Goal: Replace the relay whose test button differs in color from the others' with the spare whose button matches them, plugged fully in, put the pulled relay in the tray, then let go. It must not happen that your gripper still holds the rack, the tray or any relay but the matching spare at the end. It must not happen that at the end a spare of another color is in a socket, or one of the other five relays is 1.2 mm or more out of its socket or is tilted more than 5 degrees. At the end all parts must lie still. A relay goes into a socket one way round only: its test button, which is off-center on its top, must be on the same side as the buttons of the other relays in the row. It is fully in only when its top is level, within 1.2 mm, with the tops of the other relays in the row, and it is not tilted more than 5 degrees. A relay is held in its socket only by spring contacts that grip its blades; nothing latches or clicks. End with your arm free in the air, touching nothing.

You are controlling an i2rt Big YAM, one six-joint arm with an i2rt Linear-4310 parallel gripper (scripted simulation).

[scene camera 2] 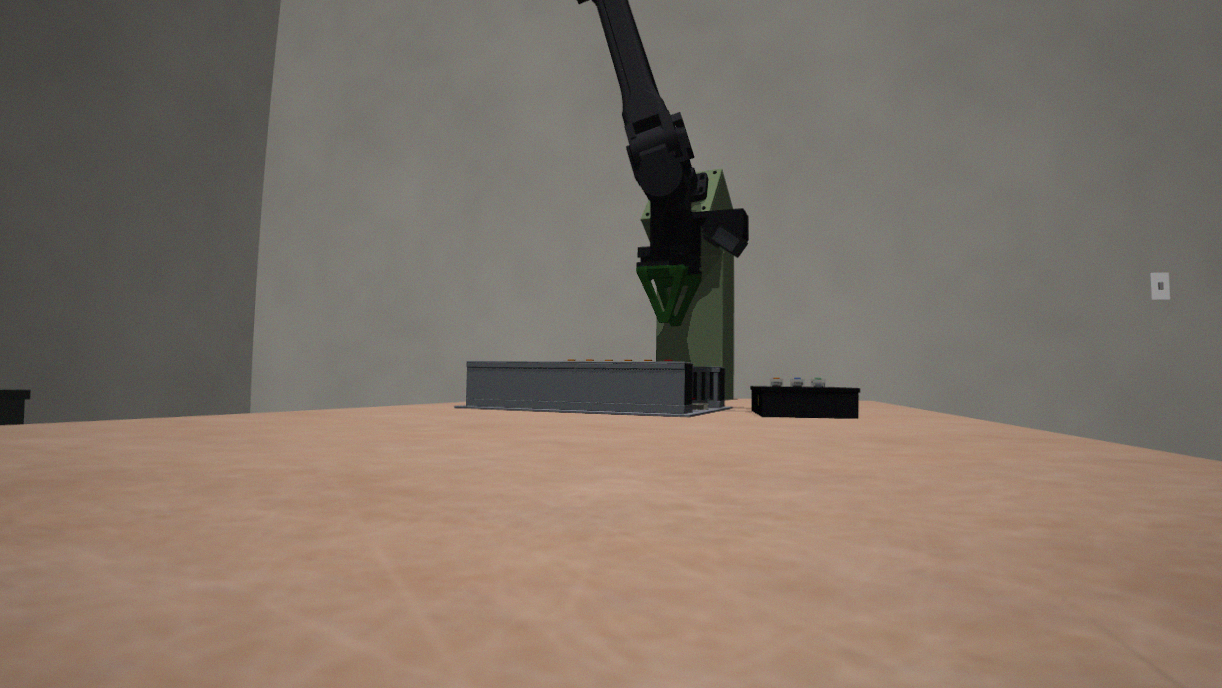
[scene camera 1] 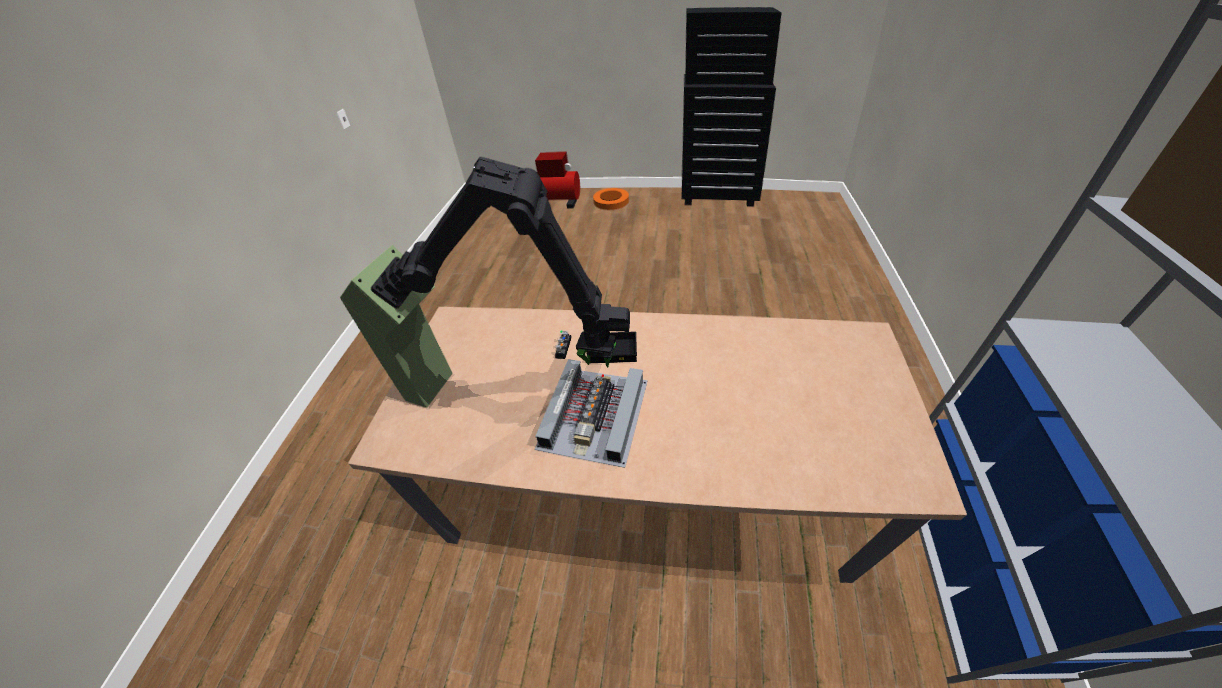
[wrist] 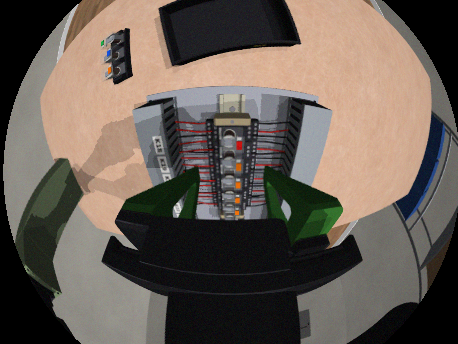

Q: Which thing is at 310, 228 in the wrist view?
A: My gripper.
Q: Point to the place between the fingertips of my gripper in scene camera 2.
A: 669, 324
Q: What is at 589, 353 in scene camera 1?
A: My gripper.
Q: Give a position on a black tray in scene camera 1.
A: At 625, 350
